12 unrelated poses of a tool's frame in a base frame.
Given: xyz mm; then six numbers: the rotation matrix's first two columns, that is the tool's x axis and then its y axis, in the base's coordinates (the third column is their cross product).
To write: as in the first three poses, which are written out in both.
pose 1, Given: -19.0 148.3 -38.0 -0.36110 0.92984 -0.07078 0.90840 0.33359 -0.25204
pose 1, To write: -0.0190 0.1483 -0.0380 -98.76 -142.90 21.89
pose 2, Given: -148.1 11.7 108.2 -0.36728 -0.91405 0.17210 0.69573 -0.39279 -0.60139
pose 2, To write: -0.1481 0.0117 0.1082 -34.24 30.47 -110.18
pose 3, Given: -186.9 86.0 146.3 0.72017 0.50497 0.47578 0.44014 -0.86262 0.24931
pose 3, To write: -0.1869 0.0860 0.1463 160.58 44.30 47.43
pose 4, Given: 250.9 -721.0 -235.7 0.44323 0.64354 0.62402 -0.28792 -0.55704 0.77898
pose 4, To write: 0.2509 -0.7210 -0.2357 101.53 17.51 72.53
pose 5, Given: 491.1 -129.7 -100.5 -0.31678 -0.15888 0.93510 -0.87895 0.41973 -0.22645
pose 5, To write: 0.4911 -0.1297 -0.1005 51.73 -100.15 55.83
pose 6, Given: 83.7 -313.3 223.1 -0.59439 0.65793 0.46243 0.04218 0.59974 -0.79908
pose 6, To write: 0.0837 -0.3133 0.2231 -31.69 -116.69 56.78
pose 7, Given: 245.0 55.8 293.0 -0.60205 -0.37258 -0.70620 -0.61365 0.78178 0.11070
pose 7, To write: 0.2450 0.0558 0.2930 -41.75 130.51 25.85
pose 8, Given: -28.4 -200.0 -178.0 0.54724 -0.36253 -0.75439 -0.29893 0.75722 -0.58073
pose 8, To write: -0.0284 -0.2000 -0.1780 -42.63 58.26 -2.41
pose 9, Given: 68.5 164.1 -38.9 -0.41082 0.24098 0.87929 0.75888 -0.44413 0.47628
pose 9, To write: 0.0685 0.1641 -0.0389 -81.85 -79.17 -109.64
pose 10, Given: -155.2 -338.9 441.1 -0.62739 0.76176 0.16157 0.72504 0.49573 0.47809
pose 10, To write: -0.1552 -0.3389 0.4411 75.73 152.12 45.60
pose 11, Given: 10.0 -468.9 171.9 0.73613 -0.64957 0.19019 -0.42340 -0.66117 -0.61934
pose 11, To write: 0.0100 -0.4689 0.1719 -136.54 46.37 -31.04
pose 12, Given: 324.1 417.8 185.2 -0.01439 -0.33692 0.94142 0.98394 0.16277 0.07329
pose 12, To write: 0.3241 0.4178 0.1852 -46.51 -60.96 -71.94
